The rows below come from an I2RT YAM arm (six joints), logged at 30 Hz.
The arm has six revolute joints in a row. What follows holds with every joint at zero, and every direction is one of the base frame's. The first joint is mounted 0.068 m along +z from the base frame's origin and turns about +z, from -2.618 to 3.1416 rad. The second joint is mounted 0.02 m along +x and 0.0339 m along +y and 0.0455 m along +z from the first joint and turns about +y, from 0 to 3.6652 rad. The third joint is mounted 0.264 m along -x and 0.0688 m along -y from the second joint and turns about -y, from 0 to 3.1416 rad. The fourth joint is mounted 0.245 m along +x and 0.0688 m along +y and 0.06 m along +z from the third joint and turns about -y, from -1.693 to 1.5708 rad. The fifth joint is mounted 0.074 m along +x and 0.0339 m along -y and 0.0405 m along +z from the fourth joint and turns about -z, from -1.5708 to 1.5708 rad. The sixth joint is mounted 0.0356 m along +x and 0.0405 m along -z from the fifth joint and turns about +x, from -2.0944 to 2.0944 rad. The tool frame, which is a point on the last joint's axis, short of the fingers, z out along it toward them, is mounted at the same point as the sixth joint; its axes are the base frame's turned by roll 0, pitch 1.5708 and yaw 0 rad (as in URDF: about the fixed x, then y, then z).
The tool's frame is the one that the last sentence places.
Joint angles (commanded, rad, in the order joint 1, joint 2, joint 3, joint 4, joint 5, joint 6), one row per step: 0.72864 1.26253 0.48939 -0.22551 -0.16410 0.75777; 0.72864 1.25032 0.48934 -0.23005 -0.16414 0.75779; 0.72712 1.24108 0.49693 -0.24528 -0.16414 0.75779; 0.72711 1.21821 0.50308 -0.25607 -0.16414 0.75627; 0.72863 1.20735 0.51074 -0.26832 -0.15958 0.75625; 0.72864 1.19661 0.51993 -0.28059 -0.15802 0.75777; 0.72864 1.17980 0.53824 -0.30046 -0.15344 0.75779; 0.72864 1.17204 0.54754 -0.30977 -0.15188 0.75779; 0.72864 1.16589 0.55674 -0.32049 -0.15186 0.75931; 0.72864 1.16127 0.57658 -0.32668 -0.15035 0.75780; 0.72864 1.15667 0.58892 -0.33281 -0.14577 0.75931; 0.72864 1.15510 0.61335 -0.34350 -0.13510 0.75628; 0.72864 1.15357 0.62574 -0.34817 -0.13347 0.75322; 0.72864 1.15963 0.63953 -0.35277 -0.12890 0.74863; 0.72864 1.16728 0.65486 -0.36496 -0.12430 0.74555
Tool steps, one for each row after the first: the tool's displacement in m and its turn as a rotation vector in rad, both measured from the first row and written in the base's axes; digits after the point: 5 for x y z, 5 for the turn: -0.00062 -0.00055 0.00211 0.00510 -0.00565 0.00001; -0.00046 -0.00084 0.00512 0.00616 -0.00685 -0.00151; -0.00090 -0.00124 0.01067 0.01784 -0.02120 -0.00027; -0.00102 -0.00113 0.01421 0.01919 -0.02840 -0.00127; -0.00083 -0.00102 0.01819 0.02379 -0.03423 -0.00340; -0.00008 -0.00057 0.02557 0.03115 -0.04810 -0.00604; 0.00029 -0.00032 0.02926 0.03537 -0.05472 -0.00696; 0.00054 -0.00010 0.03252 0.03893 -0.05743 -0.00823; 0.00253 0.00161 0.03902 0.04975 -0.07258 -0.00797; 0.00357 0.00232 0.04328 0.05469 -0.08234 -0.01191; 0.00604 0.00403 0.05036 0.05750 -0.10097 -0.01588; 0.00715 0.00494 0.05419 0.06169 -0.11023 -0.01451; 0.00897 0.00634 0.05691 0.05947 -0.11728 -0.01361; 0.01058 0.00756 0.05924 0.05261 -0.11792 -0.01379
